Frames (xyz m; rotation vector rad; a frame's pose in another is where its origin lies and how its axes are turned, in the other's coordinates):
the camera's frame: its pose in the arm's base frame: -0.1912 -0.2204 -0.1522 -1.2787 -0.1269 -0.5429
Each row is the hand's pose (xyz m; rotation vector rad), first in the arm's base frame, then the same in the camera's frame.
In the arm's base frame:
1: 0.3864 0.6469 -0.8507 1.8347 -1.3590 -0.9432
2: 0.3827 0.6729 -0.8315 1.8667 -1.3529 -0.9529
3: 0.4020 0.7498 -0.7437 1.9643 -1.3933 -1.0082
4: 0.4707 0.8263 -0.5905 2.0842 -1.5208 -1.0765
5: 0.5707 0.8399 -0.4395 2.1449 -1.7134 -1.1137
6: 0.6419 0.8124 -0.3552 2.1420 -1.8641 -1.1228
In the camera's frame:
1: -0.0394 1.0287 0.7169 -2.5744 -0.0265 1.6570
2: -0.0434 1.0150 0.7461 -2.5476 -0.0457 1.6481
3: -0.0171 0.9610 0.8480 -2.4132 -0.0634 1.6691
4: 0.0773 0.8722 0.9793 -2.1996 -0.0177 1.7181
5: 0.2178 0.7880 1.0578 -2.0027 0.0980 1.7782
6: 0.3207 0.7416 1.0720 -1.8884 0.1998 1.8245

